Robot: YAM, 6 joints.
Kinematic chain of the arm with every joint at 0, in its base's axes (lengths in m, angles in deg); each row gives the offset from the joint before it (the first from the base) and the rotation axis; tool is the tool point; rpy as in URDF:
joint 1: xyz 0 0 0.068 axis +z
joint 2: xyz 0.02 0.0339 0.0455 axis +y
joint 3: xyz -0.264 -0.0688 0 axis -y
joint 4: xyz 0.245 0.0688 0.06 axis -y
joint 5: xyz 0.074 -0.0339 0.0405 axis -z
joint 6: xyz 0.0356 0 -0.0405 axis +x
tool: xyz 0 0 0 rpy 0 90 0
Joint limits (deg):
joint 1: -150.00..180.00
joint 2: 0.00..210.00
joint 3: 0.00..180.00
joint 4: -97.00..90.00
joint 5: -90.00..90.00
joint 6: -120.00..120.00
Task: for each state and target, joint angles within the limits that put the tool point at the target. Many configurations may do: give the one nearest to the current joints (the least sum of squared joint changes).
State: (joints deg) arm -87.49 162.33 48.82 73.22 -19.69 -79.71
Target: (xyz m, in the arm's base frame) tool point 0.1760 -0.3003 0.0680
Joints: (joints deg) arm -61.99 127.78 37.75 85.10 -23.83 -79.71
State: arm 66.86 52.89 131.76 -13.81 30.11 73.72
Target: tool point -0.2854 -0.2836 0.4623
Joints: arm 42.14 11.41 127.97 -26.61 31.82 73.72
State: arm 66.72 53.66 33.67 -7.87 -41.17 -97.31
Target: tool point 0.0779 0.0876 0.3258
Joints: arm 37.98 25.65 35.74 -12.31 -36.35 -97.31
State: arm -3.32 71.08 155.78 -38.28 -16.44 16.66
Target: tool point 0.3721 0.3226 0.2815
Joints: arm 39.62 125.77 120.45 -45.21 -18.35 16.66
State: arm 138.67 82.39 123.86 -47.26 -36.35 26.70
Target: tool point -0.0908 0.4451 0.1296
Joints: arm 99.18 131.43 99.31 -46.94 -31.60 26.70
